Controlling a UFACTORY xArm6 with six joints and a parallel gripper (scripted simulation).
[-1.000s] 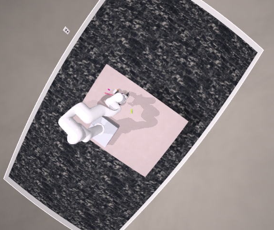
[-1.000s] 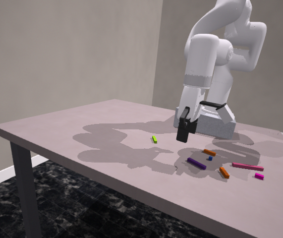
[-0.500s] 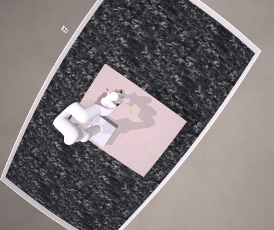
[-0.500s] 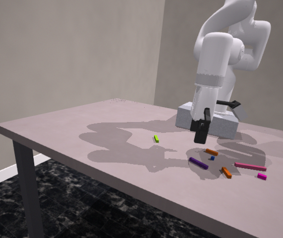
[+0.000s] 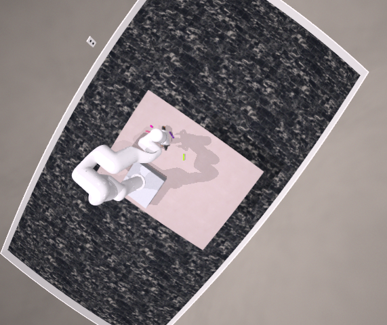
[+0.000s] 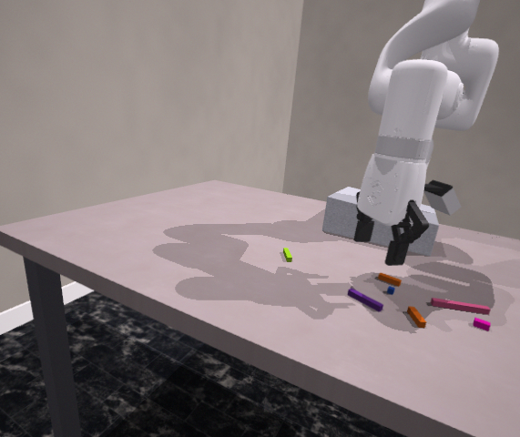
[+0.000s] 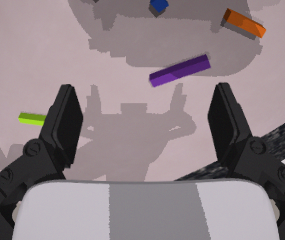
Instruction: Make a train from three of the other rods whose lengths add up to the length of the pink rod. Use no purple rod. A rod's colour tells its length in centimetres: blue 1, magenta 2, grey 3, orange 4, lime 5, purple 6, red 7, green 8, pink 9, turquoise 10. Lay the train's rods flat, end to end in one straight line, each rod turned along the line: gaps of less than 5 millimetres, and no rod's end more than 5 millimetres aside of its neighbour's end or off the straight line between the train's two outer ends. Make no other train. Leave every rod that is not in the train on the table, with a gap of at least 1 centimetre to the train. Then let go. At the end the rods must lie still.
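Now: hand 20 mm past the blue rod, 30 mm to the right of it and 80 mm above it. Also, from my hand: magenta rod (10 mm behind, 170 mm to the left, 80 mm below); then purple rod (40 mm ahead, 80 mm below); then pink rod (40 mm behind, 140 mm to the left, 80 mm below).
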